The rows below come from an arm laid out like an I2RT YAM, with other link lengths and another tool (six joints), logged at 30 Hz.
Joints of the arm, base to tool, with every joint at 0 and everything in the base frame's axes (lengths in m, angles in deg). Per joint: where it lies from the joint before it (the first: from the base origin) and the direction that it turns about. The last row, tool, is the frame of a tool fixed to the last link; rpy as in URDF.
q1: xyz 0 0 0.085 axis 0 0 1
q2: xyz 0.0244 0.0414 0.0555 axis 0 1 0
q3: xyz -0.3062 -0.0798 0 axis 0 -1 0
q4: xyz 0.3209 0.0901 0.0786 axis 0 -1 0
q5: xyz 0.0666 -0.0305 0.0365 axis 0 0 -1
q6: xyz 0.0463 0 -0.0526 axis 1 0 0
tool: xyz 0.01 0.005 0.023 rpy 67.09 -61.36 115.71
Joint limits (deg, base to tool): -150..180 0..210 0..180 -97..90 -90..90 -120..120
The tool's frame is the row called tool.
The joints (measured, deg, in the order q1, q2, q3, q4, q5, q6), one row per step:
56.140, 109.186, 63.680, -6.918, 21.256, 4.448
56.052, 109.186, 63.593, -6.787, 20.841, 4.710
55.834, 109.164, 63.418, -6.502, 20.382, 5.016
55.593, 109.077, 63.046, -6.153, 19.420, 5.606
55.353, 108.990, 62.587, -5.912, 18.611, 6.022
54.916, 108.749, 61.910, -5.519, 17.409, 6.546
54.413, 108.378, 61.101, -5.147, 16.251, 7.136
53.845, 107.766, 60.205, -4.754, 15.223, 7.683
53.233, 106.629, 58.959, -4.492, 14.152, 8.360
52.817, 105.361, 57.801, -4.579, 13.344, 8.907
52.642, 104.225, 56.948, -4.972, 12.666, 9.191
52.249, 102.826, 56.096, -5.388, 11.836, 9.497
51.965, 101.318, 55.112, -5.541, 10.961, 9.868
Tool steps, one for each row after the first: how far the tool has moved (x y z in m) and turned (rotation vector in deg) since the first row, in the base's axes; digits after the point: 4 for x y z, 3 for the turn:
0.0003, -0.0004, -0.0004, 0.381, 0.320, -0.029
0.0014, -0.0014, -0.0010, 0.882, 0.631, -0.192
0.0019, -0.0031, -0.0023, 1.720, 1.392, -0.284
0.0022, -0.0053, -0.0043, 2.221, 2.115, -0.344
0.0030, -0.0088, -0.0062, 3.036, 3.078, -0.445
0.0039, -0.0133, -0.0079, 3.854, 4.043, -0.692
0.0050, -0.0186, -0.0083, 4.736, 4.806, -1.044
0.0050, -0.0257, -0.0069, 5.751, 5.606, -1.509
0.0037, -0.0321, -0.0045, 6.461, 6.277, -1.848
0.0013, -0.0367, -0.0019, 6.841, 6.873, -1.839
0.0001, -0.0423, 0.0026, 7.506, 7.423, -1.952
-0.0021, -0.0475, 0.0073, 8.411, 7.884, -1.953

